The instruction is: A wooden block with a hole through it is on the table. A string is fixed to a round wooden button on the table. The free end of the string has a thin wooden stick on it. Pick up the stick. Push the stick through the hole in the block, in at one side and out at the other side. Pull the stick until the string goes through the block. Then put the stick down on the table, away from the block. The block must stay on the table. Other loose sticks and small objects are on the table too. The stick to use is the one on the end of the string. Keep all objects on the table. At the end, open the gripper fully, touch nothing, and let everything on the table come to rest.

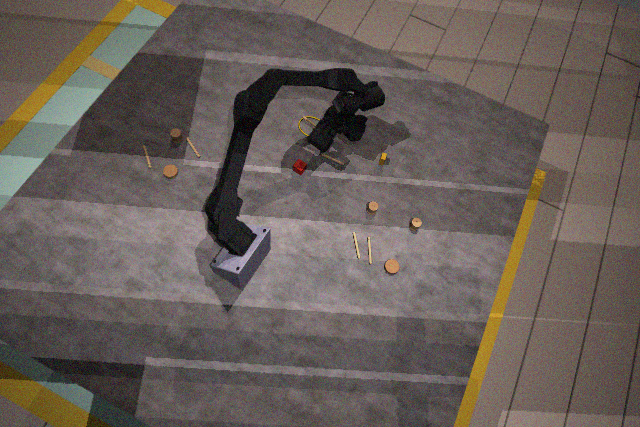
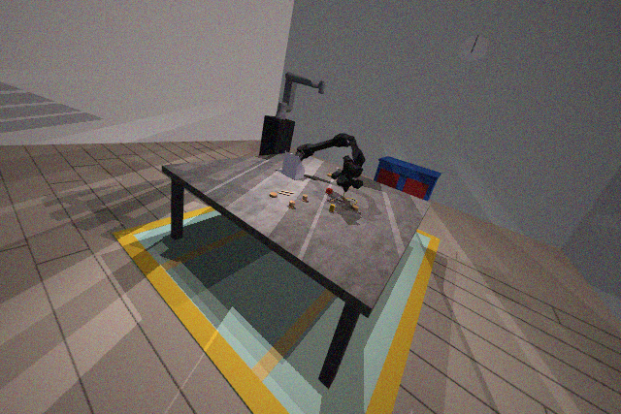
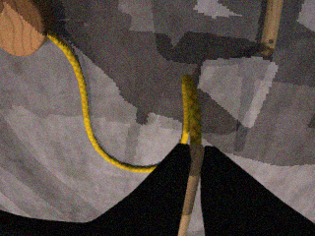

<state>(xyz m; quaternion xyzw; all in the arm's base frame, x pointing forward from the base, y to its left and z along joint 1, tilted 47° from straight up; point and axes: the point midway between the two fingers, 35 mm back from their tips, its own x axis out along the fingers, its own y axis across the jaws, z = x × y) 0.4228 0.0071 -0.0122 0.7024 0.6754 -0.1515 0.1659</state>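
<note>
Now: the round wooden block 230 mm to the right of my gripper tip, 120 mm behind it and 50 mm below it. The rest, counted from my gripper tip: red block: 110 mm behind, 50 mm below, 10 mm to the left; then yellow block: 190 mm to the right, 40 mm below, 40 mm ahead; then round wooden button: 100 mm ahead, 60 mm below, 30 mm to the right.
</note>
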